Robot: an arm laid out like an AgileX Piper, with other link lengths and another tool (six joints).
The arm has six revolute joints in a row. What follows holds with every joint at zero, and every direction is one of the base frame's. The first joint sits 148.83 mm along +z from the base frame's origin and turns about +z. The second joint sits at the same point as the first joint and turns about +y. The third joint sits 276.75 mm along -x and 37.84 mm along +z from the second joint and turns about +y. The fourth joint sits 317.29 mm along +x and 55.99 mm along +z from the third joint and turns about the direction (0.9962, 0, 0.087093). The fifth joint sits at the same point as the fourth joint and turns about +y. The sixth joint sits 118.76 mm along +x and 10.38 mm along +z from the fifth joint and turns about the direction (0.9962, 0, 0.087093). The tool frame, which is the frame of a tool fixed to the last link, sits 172.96 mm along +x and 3.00 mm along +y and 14.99 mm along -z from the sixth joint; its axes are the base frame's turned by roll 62.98, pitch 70.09 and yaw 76.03 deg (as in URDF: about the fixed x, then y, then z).
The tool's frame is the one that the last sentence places.
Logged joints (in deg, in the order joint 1, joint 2, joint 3, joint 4, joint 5, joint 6), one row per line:
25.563, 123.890, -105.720, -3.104, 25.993, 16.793
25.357, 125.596, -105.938, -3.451, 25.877, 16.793
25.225, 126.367, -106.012, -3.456, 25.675, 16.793
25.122, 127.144, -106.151, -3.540, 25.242, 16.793
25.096, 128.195, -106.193, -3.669, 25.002, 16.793
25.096, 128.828, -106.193, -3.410, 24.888, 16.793
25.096, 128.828, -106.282, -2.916, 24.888, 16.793
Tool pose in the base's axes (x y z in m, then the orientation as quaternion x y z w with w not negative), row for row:
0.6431, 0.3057, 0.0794, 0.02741, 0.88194, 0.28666, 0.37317
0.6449, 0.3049, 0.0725, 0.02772, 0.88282, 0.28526, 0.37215
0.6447, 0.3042, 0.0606, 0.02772, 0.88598, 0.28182, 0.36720
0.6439, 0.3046, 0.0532, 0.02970, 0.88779, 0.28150, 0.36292
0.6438, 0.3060, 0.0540, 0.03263, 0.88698, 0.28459, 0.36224
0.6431, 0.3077, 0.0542, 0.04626, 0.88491, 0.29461, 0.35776
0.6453, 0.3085, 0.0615, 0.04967, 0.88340, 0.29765, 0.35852
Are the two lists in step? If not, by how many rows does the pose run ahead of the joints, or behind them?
The pose runs 2 rows ahead of the joints: the pose in row i belongs to the joints in row i + 2.
